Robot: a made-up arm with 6 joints.
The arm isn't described. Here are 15 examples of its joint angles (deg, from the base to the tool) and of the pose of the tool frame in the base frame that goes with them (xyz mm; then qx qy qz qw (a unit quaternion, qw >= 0)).
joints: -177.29 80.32 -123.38 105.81 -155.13 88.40
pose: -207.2 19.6 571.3 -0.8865 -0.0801 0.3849 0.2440
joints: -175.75 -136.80 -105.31 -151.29 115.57 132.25
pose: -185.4 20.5 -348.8 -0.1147 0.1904 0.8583 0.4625
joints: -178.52 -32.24 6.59 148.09 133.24 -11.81
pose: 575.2 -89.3 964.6 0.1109 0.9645 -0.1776 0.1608
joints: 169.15 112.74 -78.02 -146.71 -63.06 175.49
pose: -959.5 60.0 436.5 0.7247 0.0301 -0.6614 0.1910
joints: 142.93 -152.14 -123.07 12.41 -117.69 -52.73
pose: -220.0 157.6 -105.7 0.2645 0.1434 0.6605 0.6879
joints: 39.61 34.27 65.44 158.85 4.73 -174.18
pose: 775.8 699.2 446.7 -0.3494 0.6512 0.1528 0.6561
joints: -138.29 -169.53 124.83 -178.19 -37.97 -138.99
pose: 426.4 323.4 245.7 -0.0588 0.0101 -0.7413 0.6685
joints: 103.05 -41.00 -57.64 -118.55 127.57 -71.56
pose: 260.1 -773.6 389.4 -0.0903 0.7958 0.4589 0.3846
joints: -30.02 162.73 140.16 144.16 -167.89 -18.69
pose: -163.9 115.8 -74.1 0.7512 -0.3602 0.5409 0.1156
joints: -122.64 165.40 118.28 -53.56 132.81 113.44
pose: 125.2 308.1 -154.4 0.1679 -0.5835 0.0499 0.7930
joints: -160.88 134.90 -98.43 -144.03 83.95 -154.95
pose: -600.5 -145.0 368.9 -0.3963 -0.2478 -0.7491 0.4695
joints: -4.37 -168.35 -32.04 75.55 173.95 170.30
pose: 48.7 52.7 -753.0 -0.1770 -0.0848 0.6892 0.6974
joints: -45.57 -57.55 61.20 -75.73 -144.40 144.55
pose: -198.1 394.0 880.6 -0.6887 0.6534 0.0919 0.3007
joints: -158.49 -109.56 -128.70 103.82 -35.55 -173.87
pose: -150.9 1.2 -429.7 -0.7083 -0.5209 0.2581 0.4004
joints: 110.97 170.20 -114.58 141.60 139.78 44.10
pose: -252.2 359.7 -13.1 0.7077 0.0767 -0.1083 0.6939
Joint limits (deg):
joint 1: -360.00..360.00
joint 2: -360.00..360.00
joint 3: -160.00..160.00
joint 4: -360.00..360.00
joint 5: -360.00..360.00
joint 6: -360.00..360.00
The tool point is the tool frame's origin. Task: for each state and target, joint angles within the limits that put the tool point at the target. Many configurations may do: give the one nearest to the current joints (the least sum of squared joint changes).
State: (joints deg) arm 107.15 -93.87 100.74 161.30 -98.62 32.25
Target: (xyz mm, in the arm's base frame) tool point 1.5 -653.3 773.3
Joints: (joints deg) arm 89.53 -90.73 63.22 163.99 -79.71 32.25
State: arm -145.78 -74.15 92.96 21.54 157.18 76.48
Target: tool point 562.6 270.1 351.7
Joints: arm -149.08 -114.03 86.70 22.12 163.27 76.48
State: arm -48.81 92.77 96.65 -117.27 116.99 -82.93
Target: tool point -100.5 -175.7 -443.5
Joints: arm -84.33 106.15 113.41 -104.59 107.04 -82.93
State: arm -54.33 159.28 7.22 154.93 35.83 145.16
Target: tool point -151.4 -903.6 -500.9
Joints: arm -104.30 151.09 -32.36 165.05 59.29 145.16
